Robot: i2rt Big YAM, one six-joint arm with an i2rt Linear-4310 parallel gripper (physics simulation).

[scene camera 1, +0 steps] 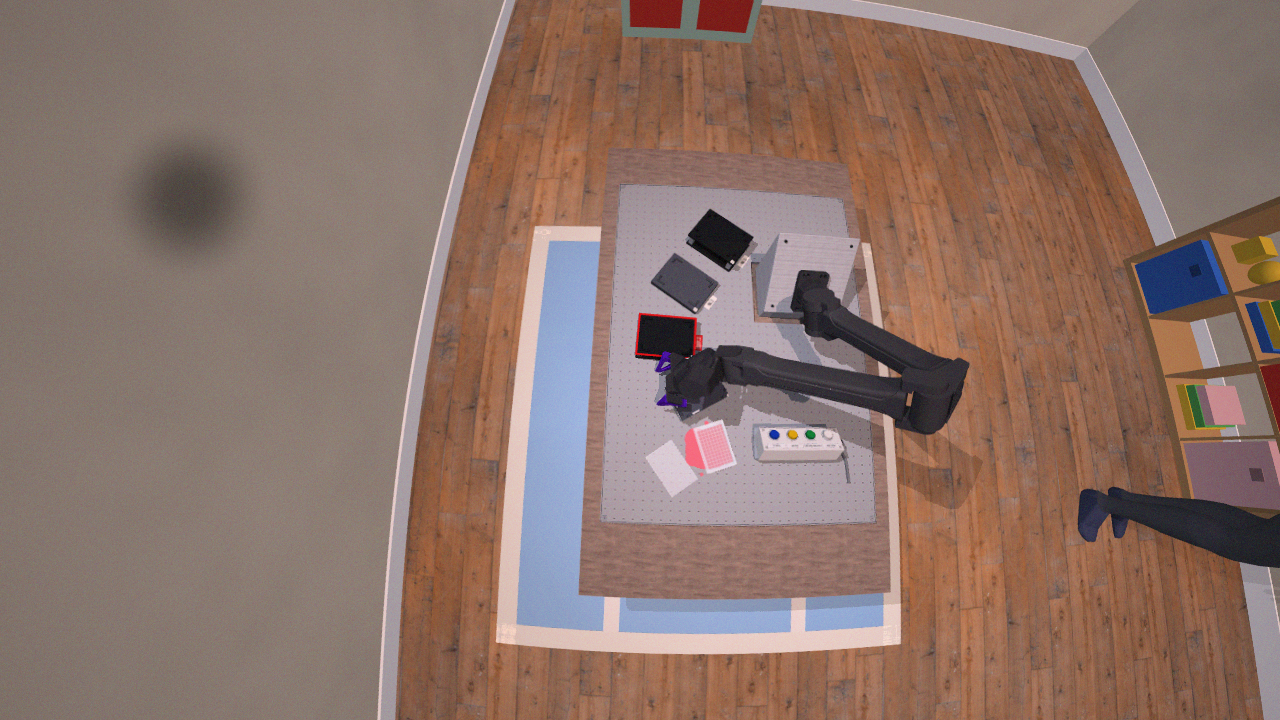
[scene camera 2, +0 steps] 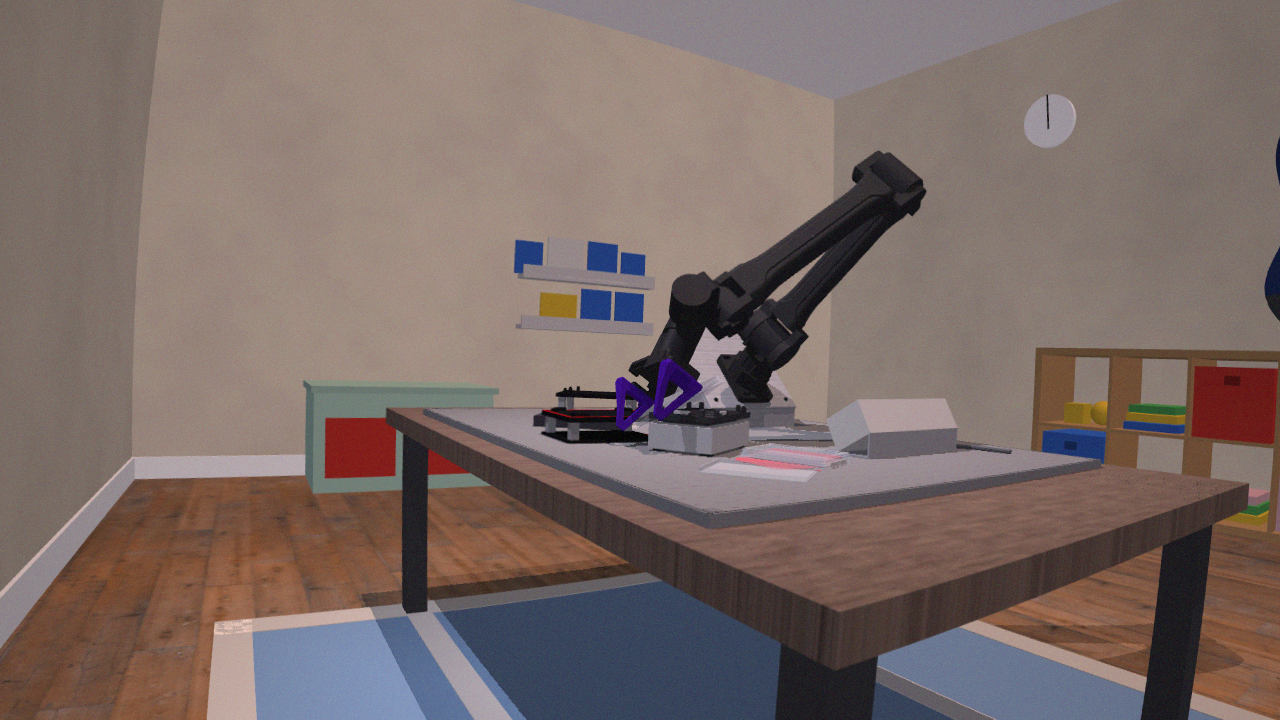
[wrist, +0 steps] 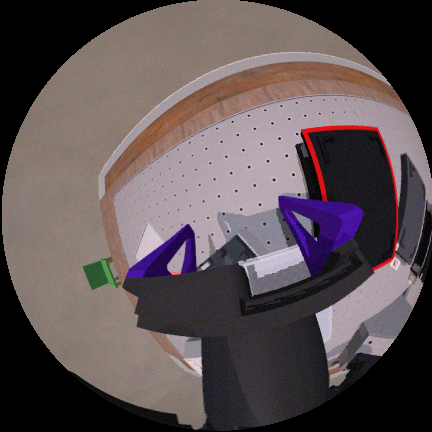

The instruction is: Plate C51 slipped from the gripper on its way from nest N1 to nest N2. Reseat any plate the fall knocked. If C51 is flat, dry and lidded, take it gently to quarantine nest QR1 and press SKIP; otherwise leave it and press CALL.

I see my gripper (scene camera 2: 637, 423), a white sheet (scene camera 2: 803, 474), a pink plate (scene camera 1: 712, 439), a button box (scene camera 1: 770, 443), an N2 station (scene camera 1: 686, 284) and a dark station (scene camera 2: 696, 430).
The white sheet also shows in scene camera 1 (scene camera 1: 672, 469). My gripper shows as well in scene camera 1 (scene camera 1: 657, 387) and in the wrist view (wrist: 233, 214). The N2 station is seen too in the wrist view (wrist: 406, 241). The wrist view misses the pink plate, which is hidden by my gripper.
